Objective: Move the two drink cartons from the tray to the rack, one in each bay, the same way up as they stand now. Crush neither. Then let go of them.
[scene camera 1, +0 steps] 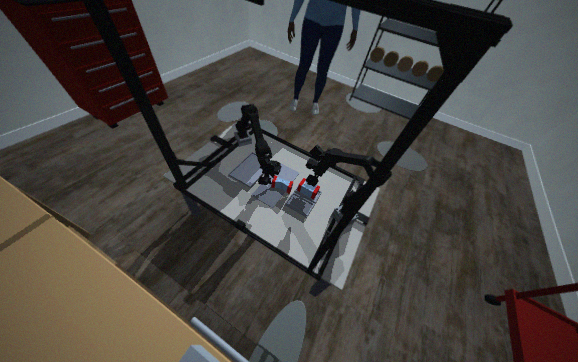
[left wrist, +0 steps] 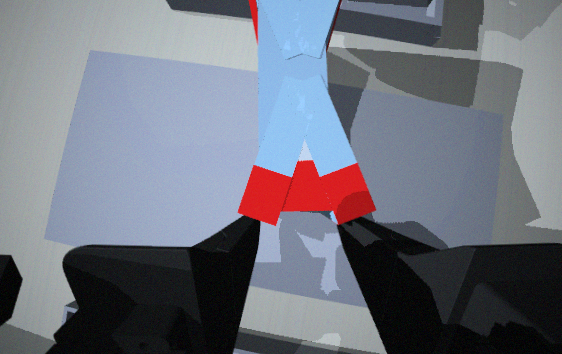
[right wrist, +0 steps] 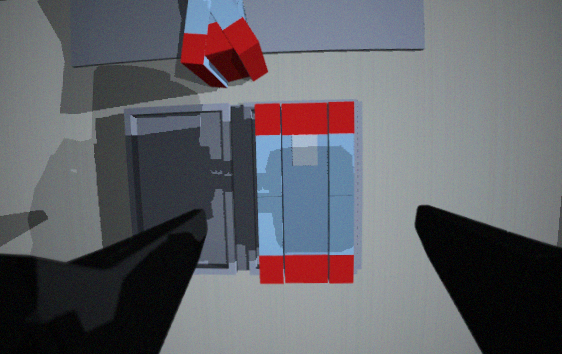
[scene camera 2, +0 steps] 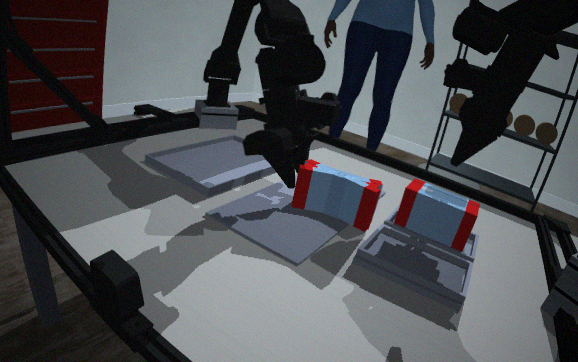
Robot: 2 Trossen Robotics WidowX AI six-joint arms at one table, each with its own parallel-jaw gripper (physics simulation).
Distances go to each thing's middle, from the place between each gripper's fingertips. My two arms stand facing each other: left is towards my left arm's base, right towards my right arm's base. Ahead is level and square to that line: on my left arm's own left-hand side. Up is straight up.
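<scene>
Relative to the grey tray [scene camera 2: 210, 167], my left hand is 2 cm past it, 18 cm to the right of it and 3 cm above it. The flat grey mat [scene camera 2: 266, 217], counted from my left hand, is 2 cm to the right, 3 cm ahead and 3 cm below.
My right gripper is 10 cm beyond the flat grey mat, 18 cm to the right of it and 14 cm above it. Measured from my right hand, the grey tray is 14 cm behind, 38 cm to the left and 13 cm below.
</scene>
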